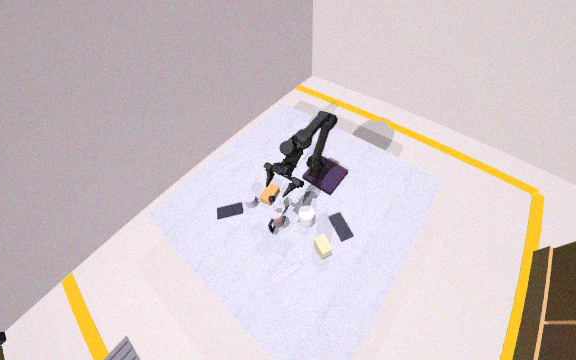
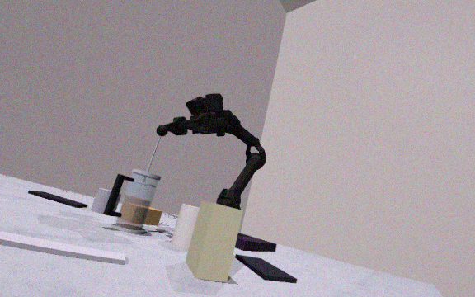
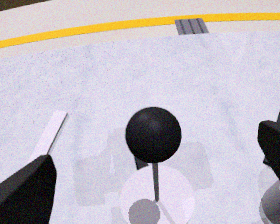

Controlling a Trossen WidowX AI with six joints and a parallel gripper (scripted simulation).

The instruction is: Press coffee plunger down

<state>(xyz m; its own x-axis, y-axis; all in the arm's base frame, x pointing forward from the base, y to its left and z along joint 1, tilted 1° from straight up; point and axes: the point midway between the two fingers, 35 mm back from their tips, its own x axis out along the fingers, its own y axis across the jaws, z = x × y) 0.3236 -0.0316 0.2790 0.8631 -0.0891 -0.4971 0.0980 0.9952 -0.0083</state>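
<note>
The glass coffee press lies 40 mm ahead of my gripper tip and 160 mm below it. Round my gripper tip: orange block (100 mm behind, 130 mm to the right, 270 mm below).
</note>
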